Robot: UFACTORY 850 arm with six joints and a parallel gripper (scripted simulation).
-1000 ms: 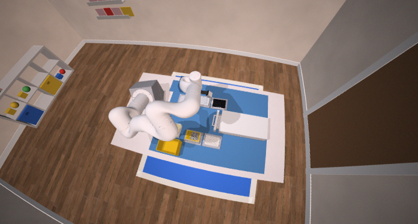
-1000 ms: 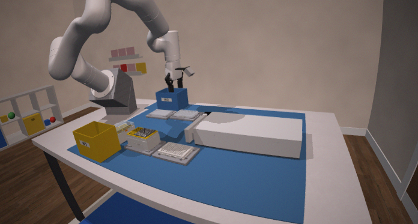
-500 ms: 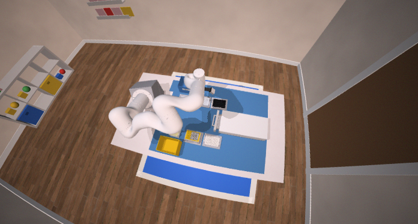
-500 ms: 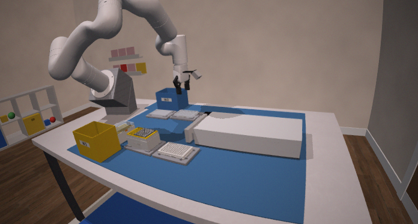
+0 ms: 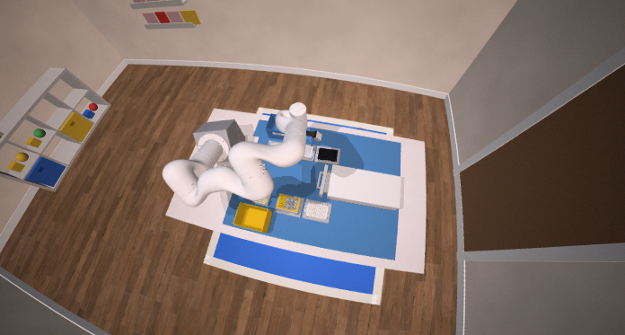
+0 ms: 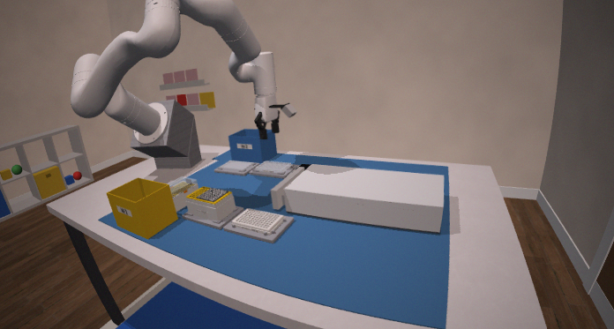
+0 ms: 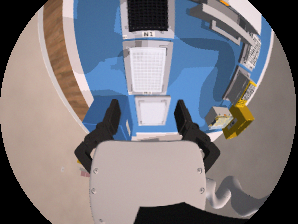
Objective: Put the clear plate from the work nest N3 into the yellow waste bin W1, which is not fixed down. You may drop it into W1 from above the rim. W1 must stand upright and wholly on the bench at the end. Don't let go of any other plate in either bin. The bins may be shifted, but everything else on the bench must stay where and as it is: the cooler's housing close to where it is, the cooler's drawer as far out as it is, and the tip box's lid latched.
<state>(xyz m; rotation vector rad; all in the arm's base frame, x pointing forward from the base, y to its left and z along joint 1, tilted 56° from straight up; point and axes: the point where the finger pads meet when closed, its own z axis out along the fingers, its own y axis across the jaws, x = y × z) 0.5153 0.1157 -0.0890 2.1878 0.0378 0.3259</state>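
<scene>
The white plate lies 140 mm below my hand. Also, from my hand: black plate: 170 mm ahead, 10 mm to the right, 140 mm below; then yellow-topped tip box: 50 mm behind, 380 mm to the right, 100 mm below; then blue bin: 170 mm behind, 150 mm to the left, 120 mm below.
</scene>
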